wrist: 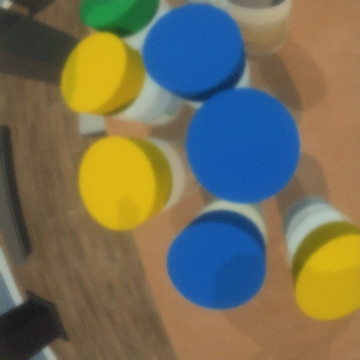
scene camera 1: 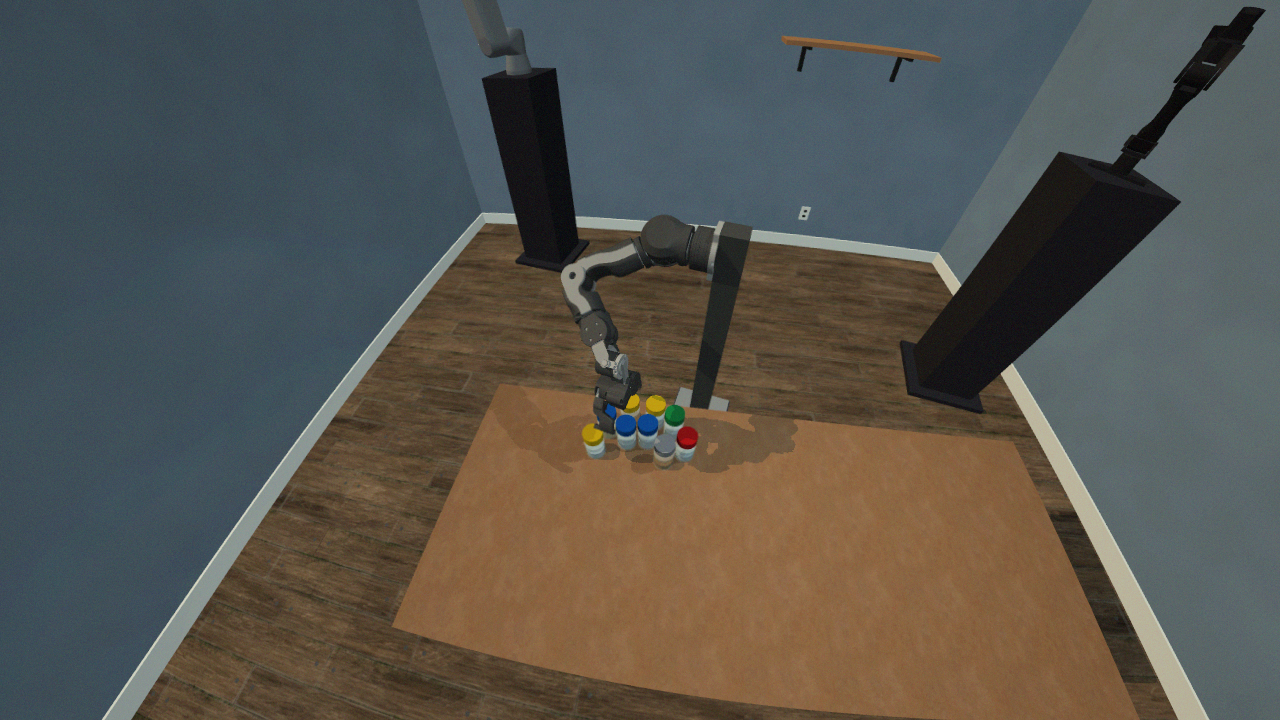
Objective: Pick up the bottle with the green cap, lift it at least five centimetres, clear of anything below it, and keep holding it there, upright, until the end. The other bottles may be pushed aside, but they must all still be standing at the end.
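The bottle with the green cap [scene camera 1: 674, 417] [wrist: 120, 14] stands upright at the group's back right in the scene view; its cap is cut off by the wrist view's top edge. My gripper [scene camera 1: 605, 424] is open and empty, pointing down at the left part of the group, at the leftmost blue-capped bottle [scene camera 1: 611, 413] [wrist: 217, 260], which it partly hides. It is left of the green-capped bottle, with other bottles between them. The fingertips cannot be made out in the wrist view.
Two more blue-capped bottles [scene camera 1: 625, 425] [wrist: 243, 145], [scene camera 1: 647, 424] [wrist: 195, 50] stand mid-group. Yellow-capped bottles [scene camera 1: 656, 405] [wrist: 102, 75], [scene camera 1: 631, 403] [wrist: 120, 182] stand behind; another [scene camera 1: 593, 436] [wrist: 327, 277] stands front left. A grey-capped bottle [scene camera 1: 664, 445] and a red-capped bottle [scene camera 1: 686, 437] stand front right.
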